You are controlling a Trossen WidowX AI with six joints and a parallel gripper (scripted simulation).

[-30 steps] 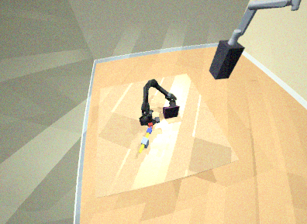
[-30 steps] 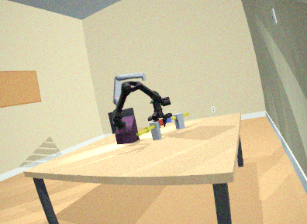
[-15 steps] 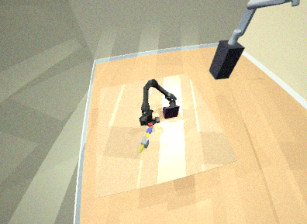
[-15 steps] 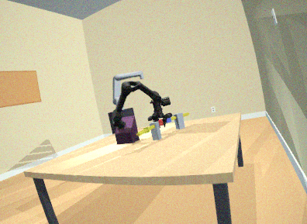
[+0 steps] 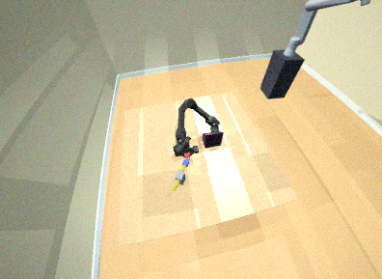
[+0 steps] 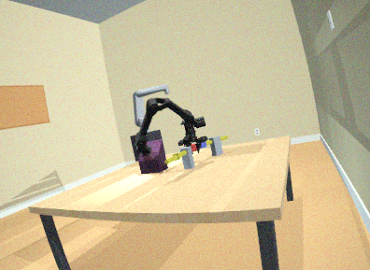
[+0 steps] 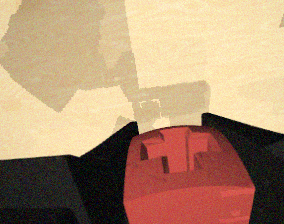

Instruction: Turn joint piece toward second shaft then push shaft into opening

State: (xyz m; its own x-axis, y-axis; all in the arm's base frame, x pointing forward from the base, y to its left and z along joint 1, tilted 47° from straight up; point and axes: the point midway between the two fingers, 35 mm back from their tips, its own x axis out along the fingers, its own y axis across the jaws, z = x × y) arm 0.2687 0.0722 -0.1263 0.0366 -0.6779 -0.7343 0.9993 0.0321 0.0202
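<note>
The red joint piece is 4 cm above my gripper tip and 1 cm to the left of it.
</note>
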